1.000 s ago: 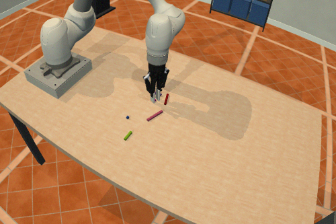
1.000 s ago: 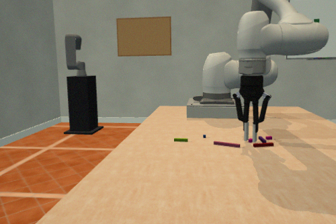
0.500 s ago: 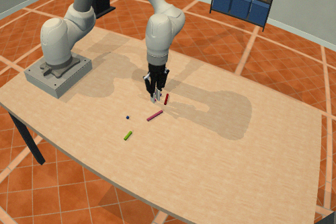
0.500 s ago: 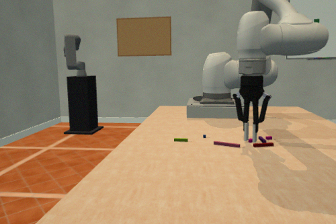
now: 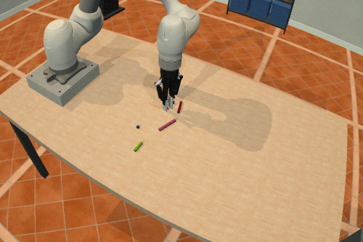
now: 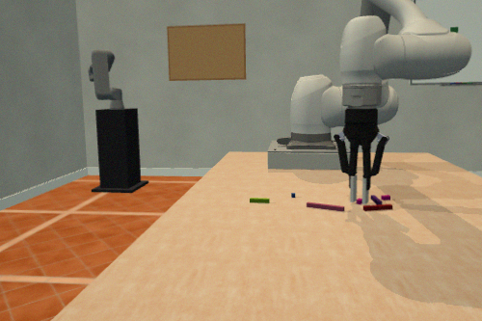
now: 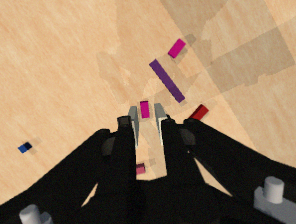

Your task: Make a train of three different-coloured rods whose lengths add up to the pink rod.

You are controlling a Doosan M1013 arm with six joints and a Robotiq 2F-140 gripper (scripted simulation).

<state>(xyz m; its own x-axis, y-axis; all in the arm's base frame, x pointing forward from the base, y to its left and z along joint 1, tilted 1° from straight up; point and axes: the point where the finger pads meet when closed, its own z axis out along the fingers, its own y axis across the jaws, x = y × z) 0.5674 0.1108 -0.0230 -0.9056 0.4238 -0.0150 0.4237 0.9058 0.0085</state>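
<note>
Now: the purple rod 4 cm to the left of my hand, 3 cm below it and 2 cm behind it. The rest, counted from my hand: pink rod 9 cm to the right, 5 cm ahead, 3 cm below; then red rod 4 cm to the left, 4 cm ahead, 3 cm below; then blue rod 16 cm to the right, 5 cm behind, 3 cm below.
</note>
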